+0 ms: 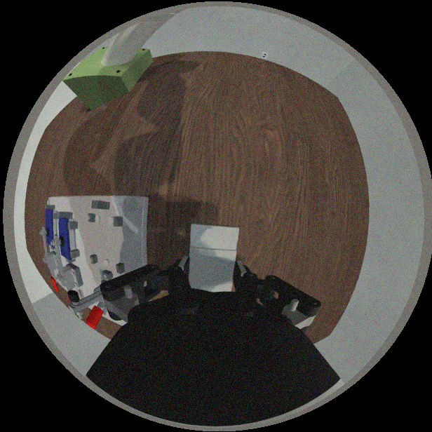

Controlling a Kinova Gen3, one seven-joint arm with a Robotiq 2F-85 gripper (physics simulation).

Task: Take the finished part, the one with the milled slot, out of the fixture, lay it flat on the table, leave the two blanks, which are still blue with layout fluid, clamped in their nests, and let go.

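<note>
The finished part [213,265] is a silvery grey block with a line across its upper face. My gripper [211,266] is shut on it, with one finger at each side. The part is to the right of the pale fixture plate [134,212]. Whether its underside touches the table cannot be told. Two blue blanks, one [65,237] nearer the plate's middle and one [49,225] at its left edge, sit in their nests with clamps over them. The nest to their right, between small grey blocks, holds no part.
The brown wooden table [270,150] lies under everything. A green block-shaped base [97,85] with a grey arm column stands at the upper left. Toggle clamps with red handles [94,317] stick out at the fixture's lower left, close beside the left finger linkage.
</note>
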